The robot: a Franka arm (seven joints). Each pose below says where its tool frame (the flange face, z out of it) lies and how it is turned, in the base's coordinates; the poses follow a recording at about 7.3 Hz.
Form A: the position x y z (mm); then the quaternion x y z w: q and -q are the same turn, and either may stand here.
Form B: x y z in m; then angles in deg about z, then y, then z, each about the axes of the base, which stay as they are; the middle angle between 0 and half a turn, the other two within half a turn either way. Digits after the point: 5 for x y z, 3 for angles.
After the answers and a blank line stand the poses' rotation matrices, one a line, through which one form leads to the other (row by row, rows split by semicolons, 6 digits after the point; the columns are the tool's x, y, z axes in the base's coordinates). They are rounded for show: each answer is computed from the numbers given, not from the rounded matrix.
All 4 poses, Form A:
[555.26 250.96 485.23 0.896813 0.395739 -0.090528 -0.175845]
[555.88 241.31 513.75 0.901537 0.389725 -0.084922 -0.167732]
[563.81 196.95 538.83 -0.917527 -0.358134 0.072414 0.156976]
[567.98 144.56 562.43 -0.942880 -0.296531 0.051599 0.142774]
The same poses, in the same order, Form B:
[0.55526 0.25096 0.48523 -86.570 157.186 141.051]
[0.55588 0.24131 0.51375 -86.525 158.327 140.231]
[0.56381 0.19695 0.53883 -86.558 160.090 136.086]
[0.56798 0.14456 0.56243 -87.588 162.536 127.328]

0.670391 0.677970 -0.301551; 0.741646 -0.624938 0.243749; -0.023196 -0.387051 -0.921766
0.681805 0.674215 -0.283859; 0.731191 -0.639961 0.236241; -0.022382 -0.368626 -0.929308
0.732993 0.634460 -0.245320; 0.679929 -0.694197 0.236191; -0.020447 -0.339927 -0.940230
0.818814 0.544452 -0.181977; 0.573920 -0.783370 0.238636; -0.012629 -0.299839 -0.953906

